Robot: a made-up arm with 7 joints.
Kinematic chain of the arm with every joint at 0, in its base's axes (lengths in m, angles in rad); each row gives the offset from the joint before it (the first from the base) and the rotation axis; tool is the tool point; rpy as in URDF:
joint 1: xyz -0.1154 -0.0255 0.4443 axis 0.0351 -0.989 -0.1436
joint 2: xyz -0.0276 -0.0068 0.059 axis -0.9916 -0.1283 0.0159
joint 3: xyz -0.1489 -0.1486 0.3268 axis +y
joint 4: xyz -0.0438 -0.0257 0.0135 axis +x
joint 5: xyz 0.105 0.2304 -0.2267 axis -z
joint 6: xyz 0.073 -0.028 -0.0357 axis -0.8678 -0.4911 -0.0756
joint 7: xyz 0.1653 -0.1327 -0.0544 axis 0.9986 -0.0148 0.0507
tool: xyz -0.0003 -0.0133 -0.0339 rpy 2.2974 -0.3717 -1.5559
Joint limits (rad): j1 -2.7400..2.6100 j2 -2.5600..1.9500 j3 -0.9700..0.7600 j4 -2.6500..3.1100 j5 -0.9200..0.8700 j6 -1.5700..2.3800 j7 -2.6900..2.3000
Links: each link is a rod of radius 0.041 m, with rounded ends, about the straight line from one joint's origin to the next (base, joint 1, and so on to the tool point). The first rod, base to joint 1, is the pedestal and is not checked.
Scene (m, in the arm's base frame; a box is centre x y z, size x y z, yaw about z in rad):
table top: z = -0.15
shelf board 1: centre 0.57 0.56 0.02 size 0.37 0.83 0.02 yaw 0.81
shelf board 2: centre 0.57 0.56 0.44 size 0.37 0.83 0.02 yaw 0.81
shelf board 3: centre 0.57 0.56 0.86 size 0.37 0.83 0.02 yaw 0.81
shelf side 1: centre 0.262 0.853 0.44 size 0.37 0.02 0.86 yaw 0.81
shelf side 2: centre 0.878 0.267 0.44 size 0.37 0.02 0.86 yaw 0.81
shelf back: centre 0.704 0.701 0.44 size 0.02 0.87 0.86 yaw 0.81
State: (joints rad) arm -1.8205 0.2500 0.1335 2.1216 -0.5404 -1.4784 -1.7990
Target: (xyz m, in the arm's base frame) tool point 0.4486 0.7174 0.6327
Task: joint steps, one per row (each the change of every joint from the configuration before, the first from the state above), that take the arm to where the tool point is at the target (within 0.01 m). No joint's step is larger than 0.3 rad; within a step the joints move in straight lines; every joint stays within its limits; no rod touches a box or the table.
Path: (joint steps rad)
1: 0.1763 -0.2183 0.2641 -0.1135 0.1463 0.2073 -0.0397
2: 0.1764 -0.2183 0.2640 -0.1135 0.1464 0.2072 -0.0398
3: 0.2041 0.2384 -0.2836 -0.2356 0.0369 -0.0613 0.0284
4: 0.2042 0.2385 -0.2836 -0.2357 0.0368 -0.0613 0.0283
5: -0.2284 0.1697 -0.0786 0.2579 -0.1567 -0.1156 0.0205
6: -0.2283 0.1698 -0.0787 0.2578 -0.1567 -0.1157 0.0205
7: -0.2284 0.1698 -0.0786 0.2579 -0.1567 -0.1156 0.0205

